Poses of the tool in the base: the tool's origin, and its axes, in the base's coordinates. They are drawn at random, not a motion.
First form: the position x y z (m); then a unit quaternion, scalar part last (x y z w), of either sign.
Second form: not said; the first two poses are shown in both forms.
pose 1, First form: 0.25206, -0.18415, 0.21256, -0.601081, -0.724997, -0.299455, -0.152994
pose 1, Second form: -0.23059, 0.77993, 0.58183, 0.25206; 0.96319, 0.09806, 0.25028, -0.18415; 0.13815, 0.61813, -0.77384, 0.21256; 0, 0, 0, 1
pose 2, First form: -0.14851, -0.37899, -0.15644, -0.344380, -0.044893, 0.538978, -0.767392
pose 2, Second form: 0.41498, 0.85813, -0.30233, -0.14851; -0.79629, 0.18181, -0.57694, -0.37899; -0.44013, 0.48016, 0.75877, -0.15644; 0, 0, 0, 1
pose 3, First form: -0.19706, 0.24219, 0.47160, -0.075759, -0.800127, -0.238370, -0.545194
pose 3, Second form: -0.39405, -0.13868, 0.90857, -0.19706; 0.38115, 0.87488, 0.29885, 0.24219; -0.83633, 0.46406, -0.29189, 0.47160; 0, 0, 0, 1
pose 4, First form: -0.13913, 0.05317, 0.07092, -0.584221, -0.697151, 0.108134, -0.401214
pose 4, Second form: 0.00457, 0.90135, 0.43307, -0.13913; 0.72781, 0.29399, -0.61957, 0.05317; -0.68576, 0.31802, -0.65467, 0.07092; 0, 0, 0, 1
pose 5, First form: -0.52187, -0.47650, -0.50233, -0.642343, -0.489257, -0.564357, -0.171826
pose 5, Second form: -0.11574, 0.43460, 0.89316, -0.52187; 0.82248, -0.46221, 0.33149, -0.47650; 0.55689, 0.77297, -0.30395, -0.50233; 0, 0, 0, 1
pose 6, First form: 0.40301, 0.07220, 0.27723, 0.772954, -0.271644, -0.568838, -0.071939
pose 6, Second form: 0.20527, -0.50178, -0.84029, 0.40301; -0.33809, -0.84207, 0.42025, 0.07220; -0.91845, 0.19783, -0.34250, 0.27723; 0, 0, 0, 1
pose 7, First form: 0.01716, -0.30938, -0.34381, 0.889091, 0.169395, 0.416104, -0.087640
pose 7, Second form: 0.59633, 0.37415, 0.71022, 0.01716; 0.22828, -0.92725, 0.29681, -0.30938; 0.76960, -0.01487, -0.63835, -0.34381; 0, 0, 0, 1
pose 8, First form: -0.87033, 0.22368, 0.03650, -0.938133, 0.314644, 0.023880, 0.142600
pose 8, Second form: 0.80086, -0.59717, 0.04493, -0.87033; -0.58355, -0.76133, 0.28258, 0.22368; -0.13454, -0.25253, -0.95819, 0.03650; 0, 0, 0, 1
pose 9, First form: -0.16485, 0.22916, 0.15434, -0.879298, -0.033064, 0.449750, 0.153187
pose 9, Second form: 0.59326, -0.07965, -0.80106, -0.16485; 0.19594, -0.95088, 0.23965, 0.22916; -0.78080, -0.29914, -0.54852, 0.15434; 0, 0, 0, 1
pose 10, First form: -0.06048, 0.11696, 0.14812, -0.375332, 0.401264, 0.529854, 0.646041
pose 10, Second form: 0.11648, -0.98583, 0.12072, -0.06048; 0.38340, 0.15676, 0.91018, 0.11696; -0.91621, -0.05974, 0.39623, 0.14812; 0, 0, 0, 1
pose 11, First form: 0.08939, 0.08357, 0.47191, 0.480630, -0.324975, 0.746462, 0.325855
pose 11, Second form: -0.32563, -0.79886, 0.50575, 0.08939; 0.17409, -0.57642, -0.79839, 0.08357; 0.92933, -0.17193, 0.32677, 0.47191; 0, 0, 0, 1
